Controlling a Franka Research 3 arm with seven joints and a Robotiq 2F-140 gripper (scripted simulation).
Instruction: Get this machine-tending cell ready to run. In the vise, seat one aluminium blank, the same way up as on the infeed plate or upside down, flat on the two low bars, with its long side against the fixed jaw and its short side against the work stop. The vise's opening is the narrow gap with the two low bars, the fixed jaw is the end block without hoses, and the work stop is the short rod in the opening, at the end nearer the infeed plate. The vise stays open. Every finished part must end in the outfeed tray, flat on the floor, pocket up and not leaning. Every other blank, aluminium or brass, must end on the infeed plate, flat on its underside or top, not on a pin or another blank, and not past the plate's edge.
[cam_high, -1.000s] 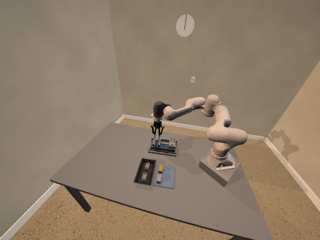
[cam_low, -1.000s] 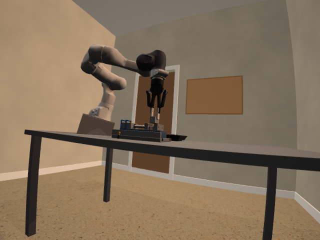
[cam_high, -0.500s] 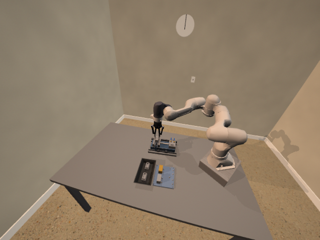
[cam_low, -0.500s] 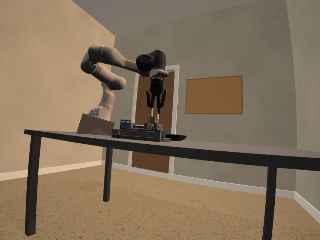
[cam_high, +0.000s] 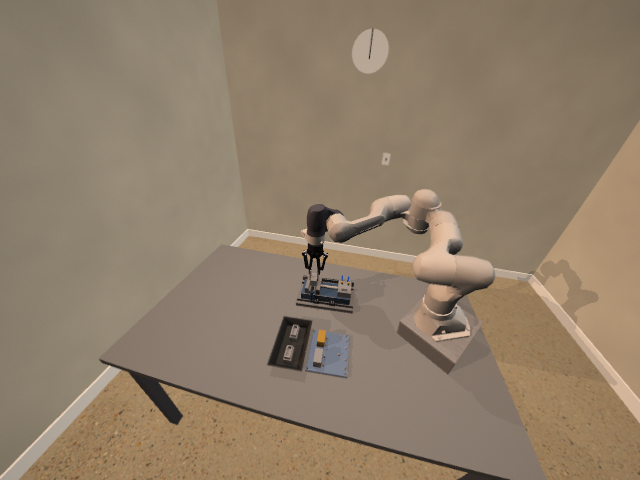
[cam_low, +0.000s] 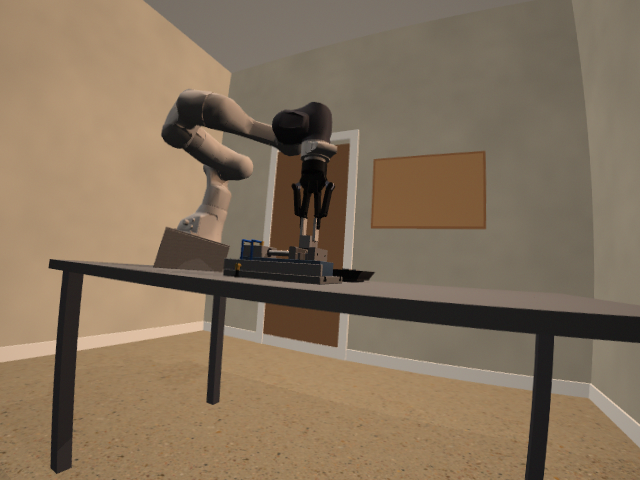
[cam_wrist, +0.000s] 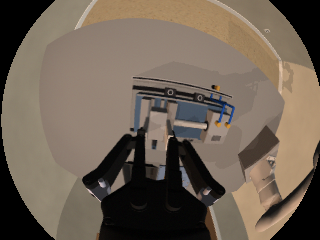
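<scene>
The vise lies 110 mm below my hand, 70 mm behind it and 10 mm to the left of it. Also, from my hand: brass blank (290 mm to the left, 120 mm below, 70 mm behind).
</scene>
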